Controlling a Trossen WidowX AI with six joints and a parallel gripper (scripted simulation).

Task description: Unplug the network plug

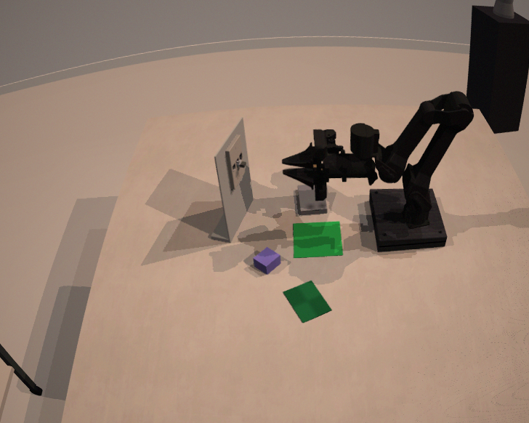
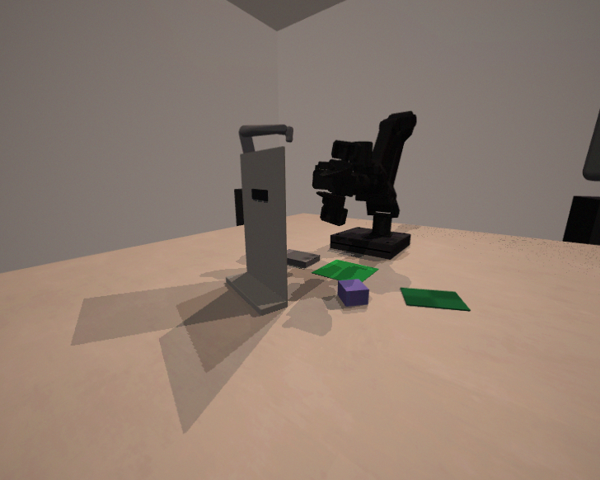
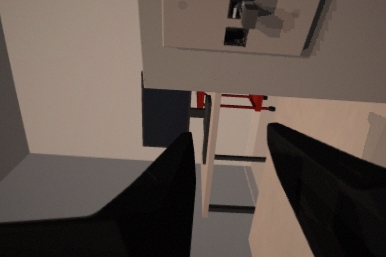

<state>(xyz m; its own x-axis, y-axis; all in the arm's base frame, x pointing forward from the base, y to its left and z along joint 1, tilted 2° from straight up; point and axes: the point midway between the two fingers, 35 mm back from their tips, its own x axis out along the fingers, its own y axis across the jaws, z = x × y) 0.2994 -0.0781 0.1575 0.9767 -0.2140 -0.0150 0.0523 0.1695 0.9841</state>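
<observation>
The grey network plug lies 9 cm ahead of my gripper tip, 7 cm to the right of it and 2 cm below it. Also, from my gripper tip: grey upright panel 11 cm ahead, 8 cm to the right, 9 cm below; then bright green square 7 cm behind, 4 cm to the left, 20 cm below; then purple cube 7 cm ahead, 10 cm to the left, 19 cm below.
</observation>
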